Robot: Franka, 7 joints.
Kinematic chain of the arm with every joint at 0, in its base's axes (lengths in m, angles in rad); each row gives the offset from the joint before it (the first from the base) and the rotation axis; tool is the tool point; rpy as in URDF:
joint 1: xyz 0 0 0.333 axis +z
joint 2: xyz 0 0 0 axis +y
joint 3: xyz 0 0 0.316 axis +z
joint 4: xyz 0.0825 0 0 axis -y
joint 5: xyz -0.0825 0 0.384 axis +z
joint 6: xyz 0 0 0 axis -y
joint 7: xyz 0.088 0 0 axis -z
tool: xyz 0 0 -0.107 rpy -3.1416 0 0
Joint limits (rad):
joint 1: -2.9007..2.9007
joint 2: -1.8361..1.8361
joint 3: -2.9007..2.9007
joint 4: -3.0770..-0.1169
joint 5: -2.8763..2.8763
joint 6: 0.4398..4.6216
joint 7: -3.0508..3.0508
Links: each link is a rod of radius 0.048 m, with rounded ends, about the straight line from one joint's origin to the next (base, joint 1, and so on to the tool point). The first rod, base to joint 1, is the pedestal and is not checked.
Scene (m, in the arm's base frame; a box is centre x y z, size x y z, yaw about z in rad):
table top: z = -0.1
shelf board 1: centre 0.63 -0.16 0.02 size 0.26 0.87 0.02 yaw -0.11
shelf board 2: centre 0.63 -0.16 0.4 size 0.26 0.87 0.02 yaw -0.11
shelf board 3: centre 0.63 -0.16 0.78 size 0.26 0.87 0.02 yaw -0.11
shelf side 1: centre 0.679 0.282 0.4 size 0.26 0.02 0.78 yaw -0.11
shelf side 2: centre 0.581 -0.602 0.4 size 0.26 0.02 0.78 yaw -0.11
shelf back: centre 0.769 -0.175 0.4 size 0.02 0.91 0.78 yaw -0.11
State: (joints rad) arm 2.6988 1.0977 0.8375 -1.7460 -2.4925 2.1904 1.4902
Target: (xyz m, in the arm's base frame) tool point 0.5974 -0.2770 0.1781
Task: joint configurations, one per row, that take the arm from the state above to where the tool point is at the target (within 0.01 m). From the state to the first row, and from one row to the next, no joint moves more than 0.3 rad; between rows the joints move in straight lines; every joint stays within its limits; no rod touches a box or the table.
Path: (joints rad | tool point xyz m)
1: 2.4385 1.0204 0.5876 -1.8549 -2.2883 2.2921 1.3610 | -0.5868 0.0726 0.0304
2: 2.1781 0.9432 0.3376 -1.9638 -2.0841 2.3939 1.2318 | -0.4375 0.2943 -0.0107
3: 1.9178 0.8659 0.0877 -2.0727 -1.8799 2.4956 1.1025 | -0.2151 0.4292 -0.0184
4: 1.6575 0.7887 -0.1622 -2.1816 -1.6757 2.5974 0.9733 | 0.0312 0.4519 0.0003
5: 1.3971 0.7114 -0.4121 -2.2905 -1.4715 2.6991 0.8441 | 0.2480 0.3653 0.0373
6: 1.1368 0.6342 -0.6621 -2.3994 -1.2673 2.8009 0.7149 | 0.3913 0.1958 0.0842
7: 1.0633 0.7002 -0.7809 -2.4528 -1.5221 2.6074 0.9087 | 0.4023 0.0621 0.0793
8: 0.9899 0.7662 -0.8997 -2.5063 -1.7770 2.4139 1.1025 | 0.3943 -0.0615 0.0981
9: 0.9164 0.8322 -1.0185 -2.5597 -2.0318 2.2205 1.2964 | 0.3723 -0.1666 0.1338
10: 0.8430 0.8982 -1.1373 -2.6132 -2.2867 2.0270 1.4902 | 0.3416 -0.2488 0.1781
11: 0.7158 0.9632 -1.0727 -2.3576 -2.3218 2.0350 1.4902 | 0.4356 -0.2627 0.1780
12: 0.5885 1.0282 -1.0082 -2.1020 -2.3570 2.0429 1.4902 | 0.5213 -0.2718 0.1778
13: 0.4613 1.0932 -0.9437 -1.8465 -2.3921 2.0509 1.4902 | 0.5974 -0.2770 0.1781

